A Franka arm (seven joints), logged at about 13 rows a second.
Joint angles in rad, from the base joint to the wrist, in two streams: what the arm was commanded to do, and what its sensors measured. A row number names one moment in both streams.
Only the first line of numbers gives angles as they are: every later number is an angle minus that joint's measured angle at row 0.
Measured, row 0:
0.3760 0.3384 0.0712 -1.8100 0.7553 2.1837 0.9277
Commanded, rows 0 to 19:
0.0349 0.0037 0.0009 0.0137 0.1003 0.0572 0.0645
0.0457 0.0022 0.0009 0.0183 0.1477 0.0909 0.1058
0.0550 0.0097 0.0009 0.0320 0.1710 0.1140 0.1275
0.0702 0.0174 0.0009 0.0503 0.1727 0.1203 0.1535
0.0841 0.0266 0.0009 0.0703 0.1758 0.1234 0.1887
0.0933 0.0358 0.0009 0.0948 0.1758 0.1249 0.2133
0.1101 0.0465 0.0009 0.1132 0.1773 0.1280 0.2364
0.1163 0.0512 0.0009 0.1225 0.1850 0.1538 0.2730
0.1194 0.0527 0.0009 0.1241 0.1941 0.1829 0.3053
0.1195 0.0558 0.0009 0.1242 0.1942 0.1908 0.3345
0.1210 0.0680 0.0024 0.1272 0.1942 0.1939 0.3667
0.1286 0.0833 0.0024 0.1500 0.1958 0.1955 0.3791
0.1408 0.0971 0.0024 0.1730 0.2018 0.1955 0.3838
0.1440 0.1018 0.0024 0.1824 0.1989 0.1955 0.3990
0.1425 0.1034 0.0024 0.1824 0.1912 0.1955 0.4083
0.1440 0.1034 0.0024 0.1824 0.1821 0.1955 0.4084
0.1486 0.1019 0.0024 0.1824 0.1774 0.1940 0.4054
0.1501 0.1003 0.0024 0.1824 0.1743 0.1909 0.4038
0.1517 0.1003 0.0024 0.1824 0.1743 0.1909 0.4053
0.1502 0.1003 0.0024 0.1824 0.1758 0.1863 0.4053
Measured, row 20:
0.1486 0.0881 0.0003 0.1626 0.1708 0.1796 0.3922
